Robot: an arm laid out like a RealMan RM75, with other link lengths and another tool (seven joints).
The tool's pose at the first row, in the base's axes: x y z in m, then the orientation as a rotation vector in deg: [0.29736, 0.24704, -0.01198, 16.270, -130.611, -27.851]
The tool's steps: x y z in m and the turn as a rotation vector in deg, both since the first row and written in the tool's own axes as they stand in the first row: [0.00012, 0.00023, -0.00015, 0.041, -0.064, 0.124]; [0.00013, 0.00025, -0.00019, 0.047, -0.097, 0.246]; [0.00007, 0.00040, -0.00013, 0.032, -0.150, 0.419]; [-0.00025, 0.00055, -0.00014, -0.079, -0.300, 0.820]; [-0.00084, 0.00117, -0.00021, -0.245, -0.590, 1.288]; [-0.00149, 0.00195, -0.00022, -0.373, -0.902, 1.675]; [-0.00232, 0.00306, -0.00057, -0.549, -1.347, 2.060]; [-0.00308, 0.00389, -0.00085, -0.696, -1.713, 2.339]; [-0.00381, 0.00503, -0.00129, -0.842, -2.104, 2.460]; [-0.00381, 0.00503, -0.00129, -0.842, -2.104, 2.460]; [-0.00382, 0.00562, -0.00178, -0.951, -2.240, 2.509]
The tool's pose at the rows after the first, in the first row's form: [0.29738, 0.24717, -0.01171, 16.136, -130.690, -27.757]; [0.29740, 0.24717, -0.01167, 15.992, -130.729, -27.695]; [0.29739, 0.24734, -0.01168, 15.775, -130.782, -27.636]; [0.29760, 0.24759, -0.01182, 15.230, -130.908, -27.591]; [0.29802, 0.24833, -0.01189, 14.552, -131.153, -27.608]; [0.29843, 0.24926, -0.01197, 13.982, -131.427, -27.628]; [0.29919, 0.25046, -0.01182, 13.363, -131.813, -27.735]; [0.29986, 0.25140, -0.01178, 12.894, -132.127, -27.844]; [0.30062, 0.25257, -0.01149, 12.603, -132.462, -28.041]; [0.30062, 0.25257, -0.01149, 12.603, -132.462, -28.041]; [0.30096, 0.25298, -0.01094, 12.465, -132.560, -28.172]
